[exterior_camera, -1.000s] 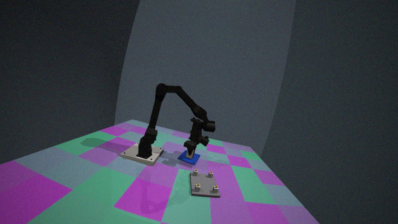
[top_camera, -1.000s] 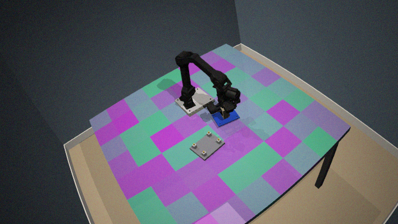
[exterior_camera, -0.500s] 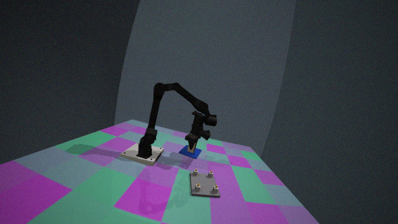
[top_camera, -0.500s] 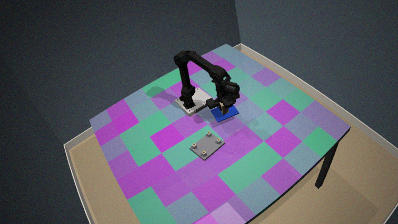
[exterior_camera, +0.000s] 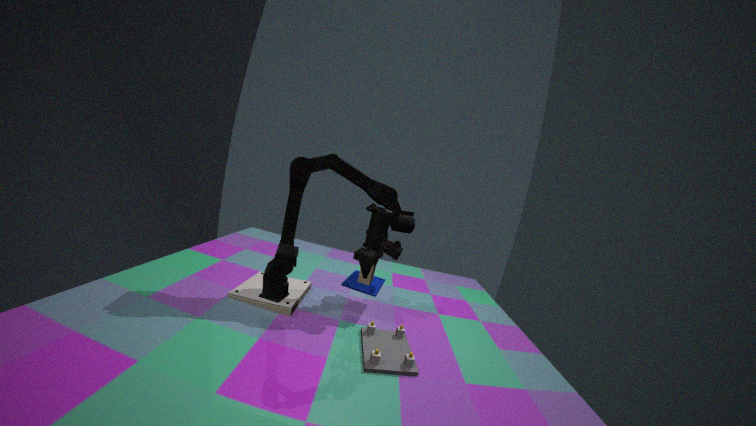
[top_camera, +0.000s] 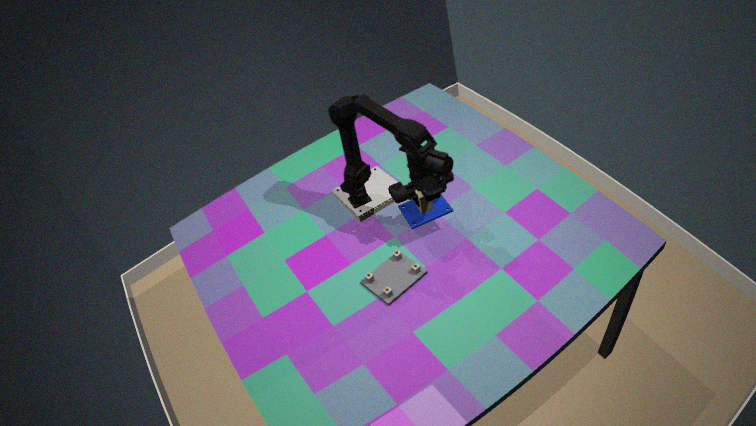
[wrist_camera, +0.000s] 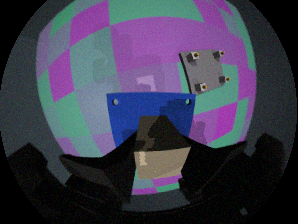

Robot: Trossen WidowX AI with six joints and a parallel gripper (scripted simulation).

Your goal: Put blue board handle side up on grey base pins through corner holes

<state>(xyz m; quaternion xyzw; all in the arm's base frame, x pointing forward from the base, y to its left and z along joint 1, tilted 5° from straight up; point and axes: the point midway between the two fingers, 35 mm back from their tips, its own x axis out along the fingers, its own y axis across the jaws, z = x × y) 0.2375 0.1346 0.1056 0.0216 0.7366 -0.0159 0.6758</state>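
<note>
Now: the grey base 12 cm ahead of my gripper tip, 18 cm to the right of it and 10 cm below it. The rest, counted from my gripper tip: flat blue board: right at my gripper tip.
</note>
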